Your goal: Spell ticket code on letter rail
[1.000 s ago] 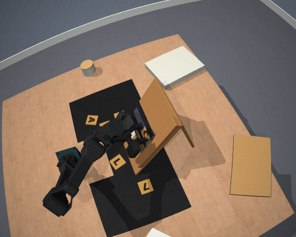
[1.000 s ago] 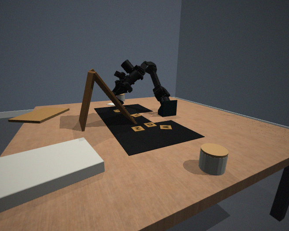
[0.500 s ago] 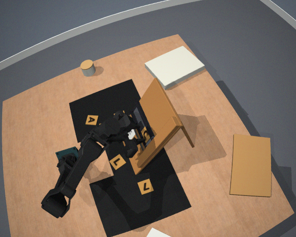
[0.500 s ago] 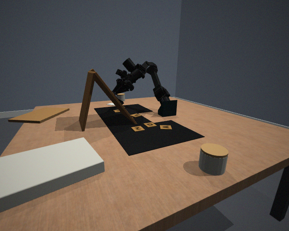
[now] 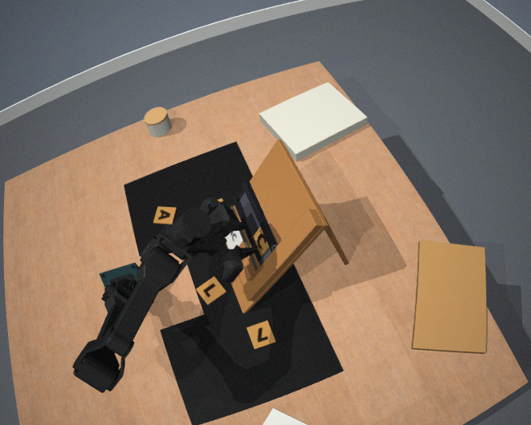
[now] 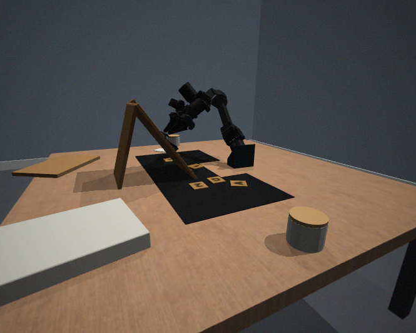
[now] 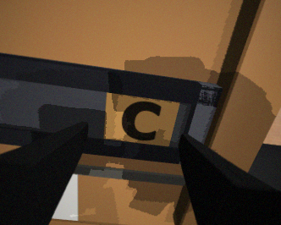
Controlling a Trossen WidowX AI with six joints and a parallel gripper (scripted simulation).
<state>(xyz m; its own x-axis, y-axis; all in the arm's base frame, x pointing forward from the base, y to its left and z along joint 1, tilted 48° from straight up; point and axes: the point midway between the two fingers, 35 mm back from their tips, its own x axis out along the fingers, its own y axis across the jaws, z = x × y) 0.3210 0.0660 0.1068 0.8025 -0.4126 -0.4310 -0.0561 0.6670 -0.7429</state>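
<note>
Now: gripper tip 40 mm past the white ticket, 80 mm to the right of it and 100 mm above it. The rest, counted from my gripper tip: flat tan panel 440 mm ahead, 260 mm to the right, 160 mm below; black mat 140 mm behind, 40 mm to the left, 170 mm below; tile 60 mm behind, 220 mm to the left, 170 mm below.
</note>
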